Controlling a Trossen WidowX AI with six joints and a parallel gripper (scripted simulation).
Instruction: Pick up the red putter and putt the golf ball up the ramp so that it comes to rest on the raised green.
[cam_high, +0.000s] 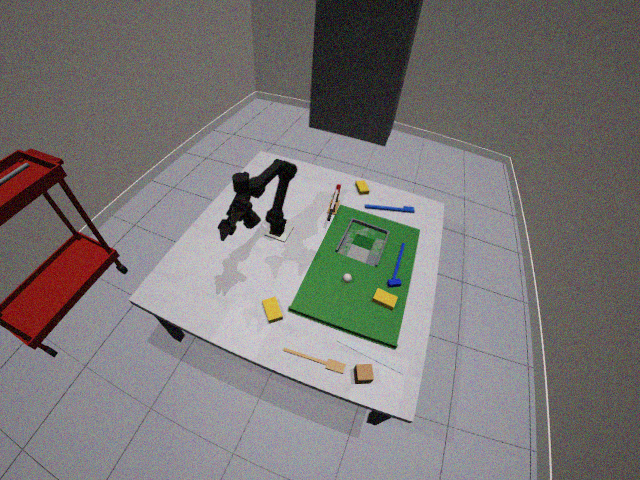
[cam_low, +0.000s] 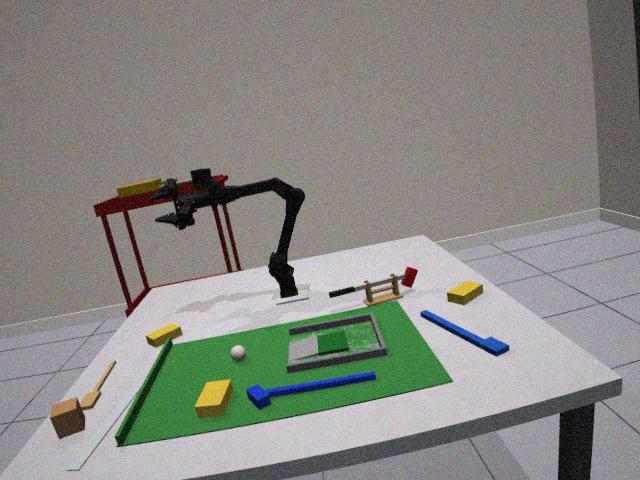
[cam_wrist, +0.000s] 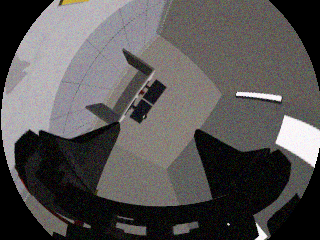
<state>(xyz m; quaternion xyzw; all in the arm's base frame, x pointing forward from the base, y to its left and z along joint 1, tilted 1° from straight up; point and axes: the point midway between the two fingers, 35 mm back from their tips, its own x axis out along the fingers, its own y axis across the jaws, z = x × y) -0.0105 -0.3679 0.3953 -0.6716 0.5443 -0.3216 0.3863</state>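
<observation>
Right now my gripper tip is 680 mm to the right of the red putter, 350 mm above it and 210 mm short of it. Round my gripper tip: green mat 470 mm ahead, 400 mm below, 360 mm to the left; then white golf ball 410 mm ahead, 380 mm below, 240 mm to the left; then wooden block 590 mm ahead, 380 mm below, 170 mm to the right.
</observation>
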